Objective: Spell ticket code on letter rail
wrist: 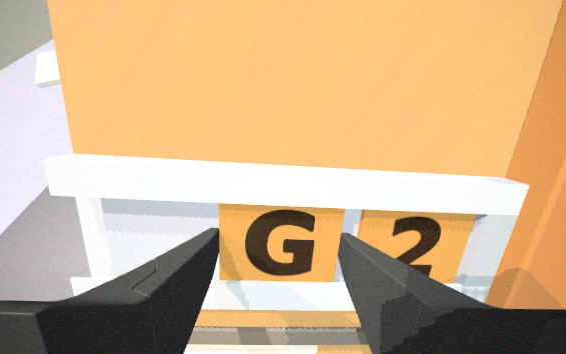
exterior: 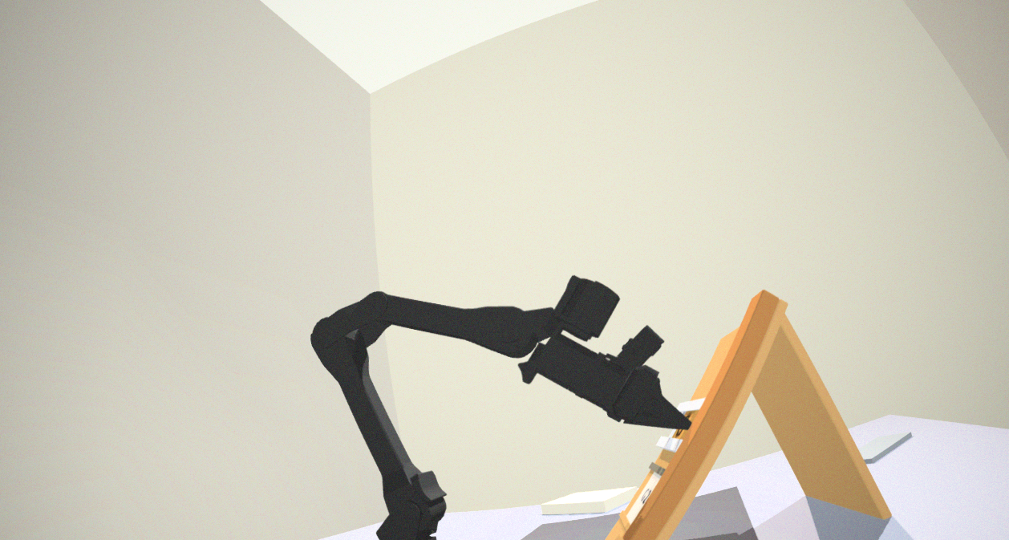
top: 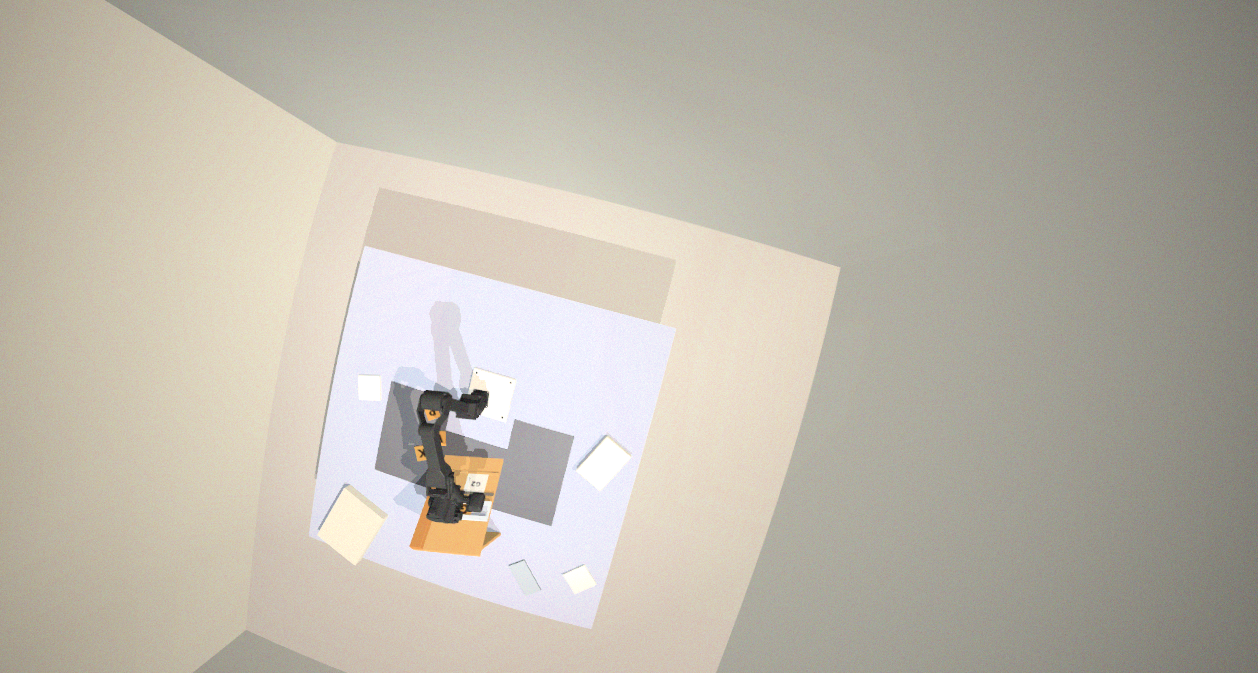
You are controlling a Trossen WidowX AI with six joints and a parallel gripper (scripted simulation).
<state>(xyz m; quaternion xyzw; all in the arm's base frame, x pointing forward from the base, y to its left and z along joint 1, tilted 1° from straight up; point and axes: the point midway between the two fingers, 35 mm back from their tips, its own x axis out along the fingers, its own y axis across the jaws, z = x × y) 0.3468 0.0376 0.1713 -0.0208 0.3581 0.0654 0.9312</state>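
Right now the white ticket is 80 mm below my gripper tip and 60 mm behind it. From my gripper tip the other things lie so: grey slab: 350 mm ahead, 220 mm to the left, 160 mm below; then grey mat: 170 mm behind, 160 mm below, 60 mm to the right.
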